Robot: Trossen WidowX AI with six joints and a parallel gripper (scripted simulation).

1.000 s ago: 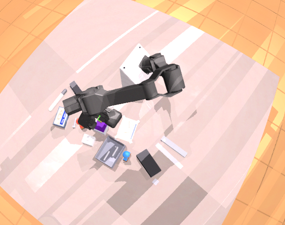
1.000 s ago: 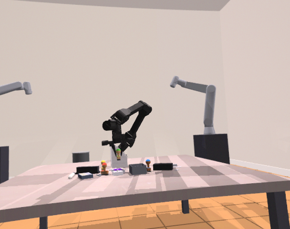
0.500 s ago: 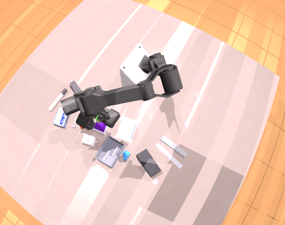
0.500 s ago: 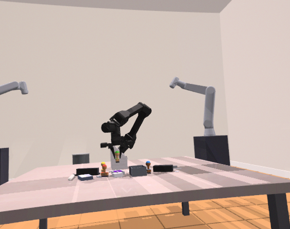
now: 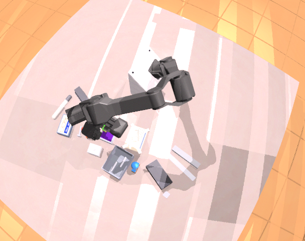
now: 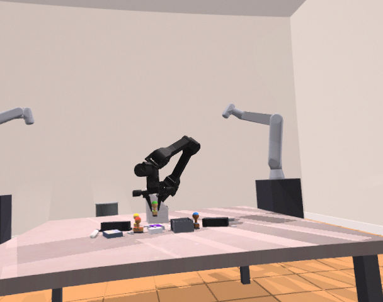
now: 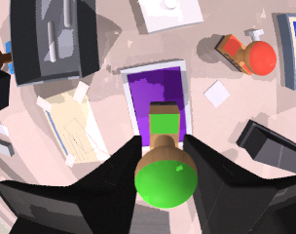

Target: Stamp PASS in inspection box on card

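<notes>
The purple ink pad is 7 cm below my gripper tip. The rest, counted from my gripper tip: green-knobbed stamp right at my gripper tip; red-knobbed stamp 8 cm to the right, 6 cm below, 5 cm ahead; yellow-knobbed stamp 10 cm behind, 7 cm to the right, 6 cm below.
</notes>
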